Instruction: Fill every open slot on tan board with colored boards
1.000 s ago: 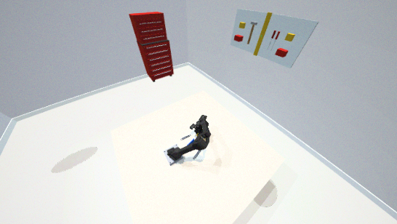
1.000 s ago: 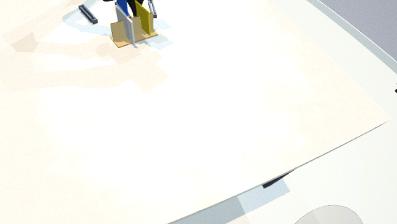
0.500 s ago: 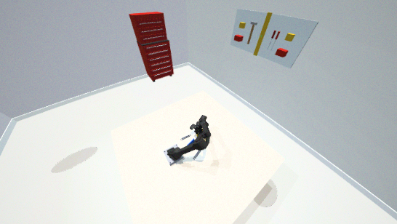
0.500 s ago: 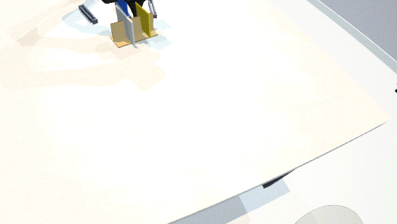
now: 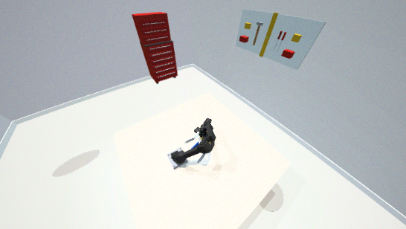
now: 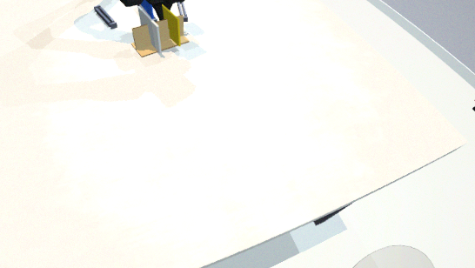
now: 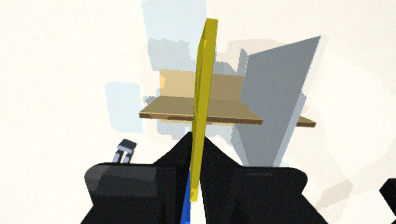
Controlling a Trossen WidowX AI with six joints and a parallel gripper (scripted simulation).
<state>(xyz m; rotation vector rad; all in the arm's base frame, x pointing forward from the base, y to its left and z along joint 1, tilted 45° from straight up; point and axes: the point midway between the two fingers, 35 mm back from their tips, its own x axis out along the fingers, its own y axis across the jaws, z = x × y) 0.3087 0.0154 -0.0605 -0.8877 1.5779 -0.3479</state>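
Now: gripper tip 30 mm short of the yellow board, 10 mm to the right of it and 10 mm below it. Round my gripper tip: blue board: 110 mm behind, 40 mm to the right, 10 mm below; white board: 40 mm to the right, 40 mm ahead; tan board: 30 mm ahead, 10 mm to the right, 10 mm below.
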